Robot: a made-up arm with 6 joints.
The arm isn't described. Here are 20 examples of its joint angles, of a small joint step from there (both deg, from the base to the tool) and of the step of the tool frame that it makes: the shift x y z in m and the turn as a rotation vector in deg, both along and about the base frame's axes.
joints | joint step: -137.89 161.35 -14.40 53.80 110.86 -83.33 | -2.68 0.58 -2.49 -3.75 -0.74 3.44
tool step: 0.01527 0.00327 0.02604 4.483 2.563 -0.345
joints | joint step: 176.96 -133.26 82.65 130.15 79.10 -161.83 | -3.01 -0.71 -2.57 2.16 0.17 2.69
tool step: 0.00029 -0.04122 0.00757 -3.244 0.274 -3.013
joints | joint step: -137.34 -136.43 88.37 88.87 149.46 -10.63 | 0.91 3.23 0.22 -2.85 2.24 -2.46
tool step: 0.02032 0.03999 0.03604 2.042 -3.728 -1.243
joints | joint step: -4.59 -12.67 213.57 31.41 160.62 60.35 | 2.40 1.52 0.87 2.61 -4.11 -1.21
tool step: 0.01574 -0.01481 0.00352 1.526 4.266 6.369
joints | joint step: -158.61 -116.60 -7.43 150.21 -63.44 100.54 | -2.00 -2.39 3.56 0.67 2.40 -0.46
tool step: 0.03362 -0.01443 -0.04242 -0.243 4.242 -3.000
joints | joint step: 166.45 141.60 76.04 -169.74 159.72 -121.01 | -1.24 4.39 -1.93 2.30 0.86 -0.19
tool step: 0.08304 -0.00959 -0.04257 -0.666 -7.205 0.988
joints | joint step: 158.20 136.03 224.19 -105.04 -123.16 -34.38 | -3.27 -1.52 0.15 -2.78 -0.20 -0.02
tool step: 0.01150 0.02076 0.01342 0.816 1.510 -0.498
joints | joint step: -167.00 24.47 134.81 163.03 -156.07 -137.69 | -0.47 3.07 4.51 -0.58 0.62 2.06
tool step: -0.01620 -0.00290 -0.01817 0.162 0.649 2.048
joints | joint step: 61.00 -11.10 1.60 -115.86 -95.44 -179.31 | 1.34 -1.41 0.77 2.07 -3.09 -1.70
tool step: -0.01123 -0.01074 0.01314 0.265 -3.606 4.209
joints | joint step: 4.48 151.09 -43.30 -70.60 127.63 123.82 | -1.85 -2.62 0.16 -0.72 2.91 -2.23
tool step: 0.01136 0.00629 -0.00699 1.491 -5.283 0.127
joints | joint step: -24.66 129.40 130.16 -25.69 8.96 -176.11 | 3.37 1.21 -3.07 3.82 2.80 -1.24
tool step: 0.01363 0.04718 -0.03643 -1.778 2.521 2.507
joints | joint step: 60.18 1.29 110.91 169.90 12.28 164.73 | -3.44 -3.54 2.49 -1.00 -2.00 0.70
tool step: -0.04782 -0.05625 -0.02089 6.886 -4.115 -3.055
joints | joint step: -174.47 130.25 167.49 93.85 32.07 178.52 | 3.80 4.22 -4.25 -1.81 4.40 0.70
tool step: -0.01424 -0.04773 -0.07783 2.437 -8.055 8.169
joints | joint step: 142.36 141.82 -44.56 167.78 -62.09 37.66 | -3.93 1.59 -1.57 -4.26 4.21 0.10
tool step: -0.00010 -0.00733 0.00827 -1.313 -8.338 -4.291
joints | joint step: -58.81 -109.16 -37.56 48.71 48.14 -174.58 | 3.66 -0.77 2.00 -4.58 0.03 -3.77
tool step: -0.03483 -0.01108 -0.00561 -0.520 -0.580 11.016
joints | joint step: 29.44 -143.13 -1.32 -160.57 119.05 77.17 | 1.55 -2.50 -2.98 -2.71 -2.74 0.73
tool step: 0.02289 -0.00556 -0.01485 -1.882 -3.323 2.297
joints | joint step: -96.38 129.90 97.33 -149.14 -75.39 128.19 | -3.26 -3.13 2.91 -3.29 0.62 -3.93
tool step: -0.05001 -0.04746 0.06682 -4.334 -4.670 -2.757
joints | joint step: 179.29 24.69 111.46 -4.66 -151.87 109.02 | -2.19 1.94 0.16 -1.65 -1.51 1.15
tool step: -0.02960 0.01148 -0.00967 0.375 -3.245 0.523
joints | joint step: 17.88 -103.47 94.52 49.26 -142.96 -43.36 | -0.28 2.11 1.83 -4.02 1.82 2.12
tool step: -0.00671 -0.00263 0.02650 -4.512 -1.441 -4.140
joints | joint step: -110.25 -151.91 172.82 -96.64 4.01 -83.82 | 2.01 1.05 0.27 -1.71 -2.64 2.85
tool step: 0.00868 0.01163 0.00101 0.335 -0.765 4.813
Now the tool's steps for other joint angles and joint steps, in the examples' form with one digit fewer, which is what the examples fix.
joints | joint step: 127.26 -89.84 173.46 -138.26 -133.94 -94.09 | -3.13 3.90 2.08 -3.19 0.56 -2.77
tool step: -0.0306 -0.0271 0.0412 -3.45 -1.26 -4.55
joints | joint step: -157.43 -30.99 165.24 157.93 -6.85 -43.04 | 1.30 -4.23 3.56 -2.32 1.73 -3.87
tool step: 0.0015 0.0199 -0.0814 2.49 7.98 -1.82
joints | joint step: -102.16 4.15 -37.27 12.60 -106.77 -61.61 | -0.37 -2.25 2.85 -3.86 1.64 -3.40
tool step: -0.0031 0.0035 0.0282 -7.24 1.12 -4.47
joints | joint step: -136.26 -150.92 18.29 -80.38 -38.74 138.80 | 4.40 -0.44 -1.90 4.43 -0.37 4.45
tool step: -0.0502 0.0351 0.0071 -6.11 -4.58 1.90
